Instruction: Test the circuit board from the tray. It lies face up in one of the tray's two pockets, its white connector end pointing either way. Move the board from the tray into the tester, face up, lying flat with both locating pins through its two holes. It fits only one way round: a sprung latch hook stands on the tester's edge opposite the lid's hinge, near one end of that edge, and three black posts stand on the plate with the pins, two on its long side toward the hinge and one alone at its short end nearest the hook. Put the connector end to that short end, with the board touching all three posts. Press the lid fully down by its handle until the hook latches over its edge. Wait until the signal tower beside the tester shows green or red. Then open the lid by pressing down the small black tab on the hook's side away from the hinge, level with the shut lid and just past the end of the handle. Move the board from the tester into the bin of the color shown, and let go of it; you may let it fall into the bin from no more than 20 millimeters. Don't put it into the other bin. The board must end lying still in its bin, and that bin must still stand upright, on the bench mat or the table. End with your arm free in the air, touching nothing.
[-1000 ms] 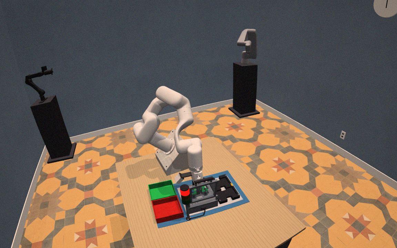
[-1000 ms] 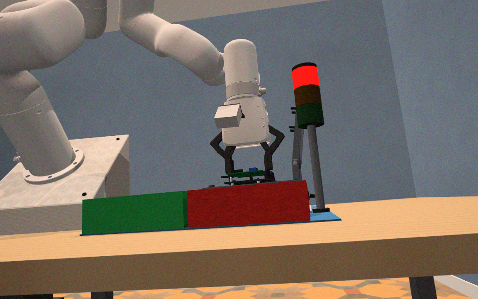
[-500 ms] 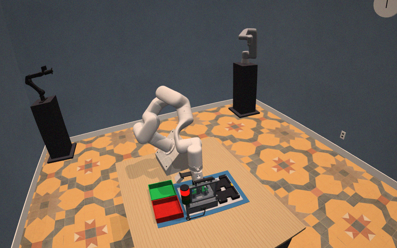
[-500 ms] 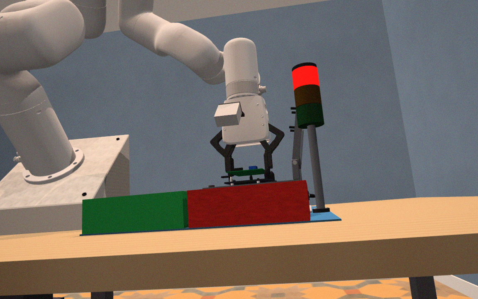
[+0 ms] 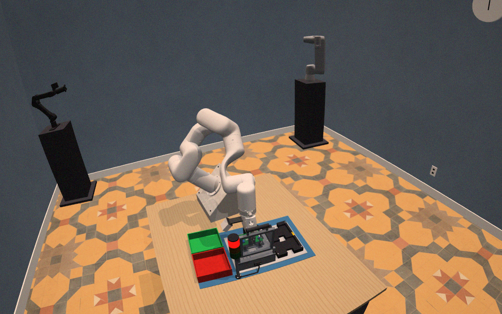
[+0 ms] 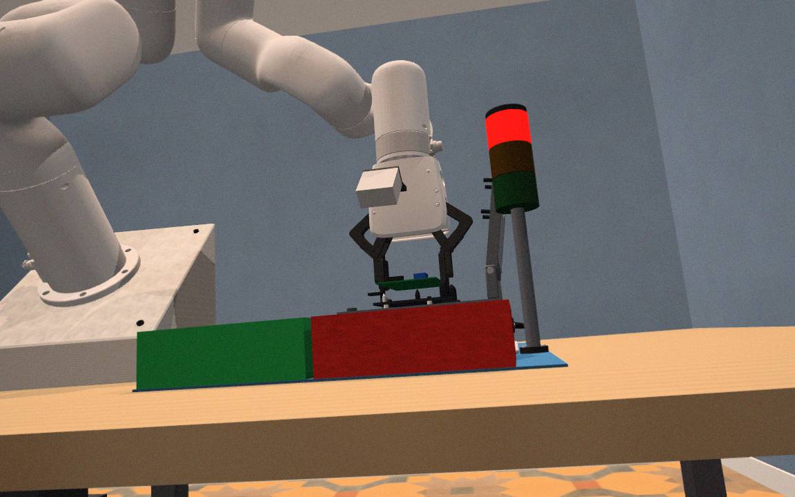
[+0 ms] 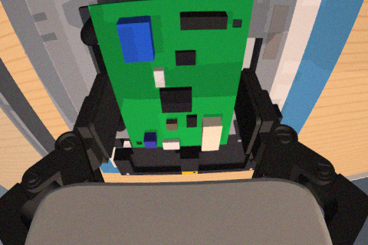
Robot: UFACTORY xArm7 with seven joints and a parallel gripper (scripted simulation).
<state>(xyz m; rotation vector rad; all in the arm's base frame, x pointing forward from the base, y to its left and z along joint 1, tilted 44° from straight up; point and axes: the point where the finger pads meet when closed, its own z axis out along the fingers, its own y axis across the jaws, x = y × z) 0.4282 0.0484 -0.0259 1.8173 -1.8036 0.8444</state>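
Right now my hand is 3 cm above the tester plate, 1 cm to the right of it and 1 cm short of it. Also, from my hand: tester lid (12 cm ahead, 8 cm above); then black latch tab (6 cm to the left, 6 cm behind, 1 cm below); then green circuit board (1 cm below).
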